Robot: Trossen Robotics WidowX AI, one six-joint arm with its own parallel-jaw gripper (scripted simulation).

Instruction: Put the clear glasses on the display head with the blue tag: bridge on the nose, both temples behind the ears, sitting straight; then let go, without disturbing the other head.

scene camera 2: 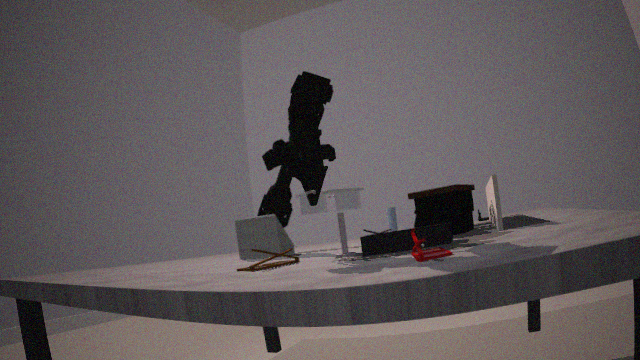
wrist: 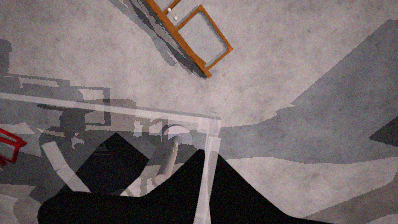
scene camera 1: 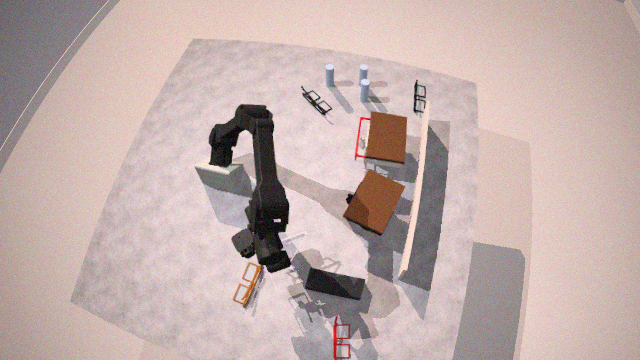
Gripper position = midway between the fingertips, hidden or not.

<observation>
In view: my gripper (scene camera 2: 313,205), a black box (scene camera 2: 388,242), a pale panel (scene camera 1: 403,267), a post (wrist: 177,138) and a display head (scene camera 1: 385,144).
The black box also shows in the wrist view (wrist: 115,164) and in scene camera 1 (scene camera 1: 318,280). My gripper shows as well in the wrist view (wrist: 206,156) and in scene camera 1 (scene camera 1: 271,247).
</observation>
